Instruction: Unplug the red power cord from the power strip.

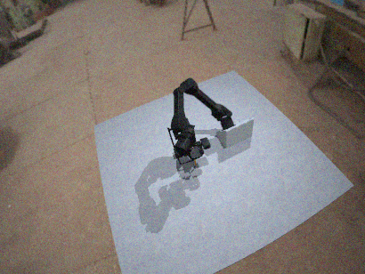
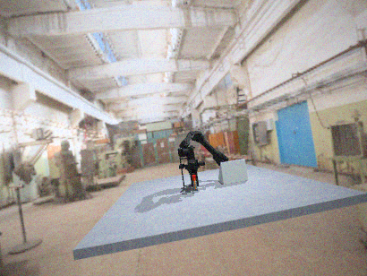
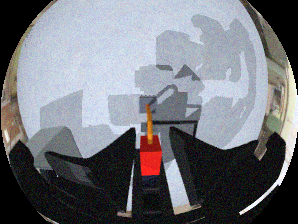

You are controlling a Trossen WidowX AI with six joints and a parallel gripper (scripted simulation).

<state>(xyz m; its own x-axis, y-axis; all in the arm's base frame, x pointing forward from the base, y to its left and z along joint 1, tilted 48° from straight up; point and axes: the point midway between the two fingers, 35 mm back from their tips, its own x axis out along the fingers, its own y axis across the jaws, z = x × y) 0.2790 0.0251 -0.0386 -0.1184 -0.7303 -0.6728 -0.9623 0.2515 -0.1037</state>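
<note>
My gripper tip is 10 mm past the red plug, 70 mm to the left of it and 10 mm above it.
</note>
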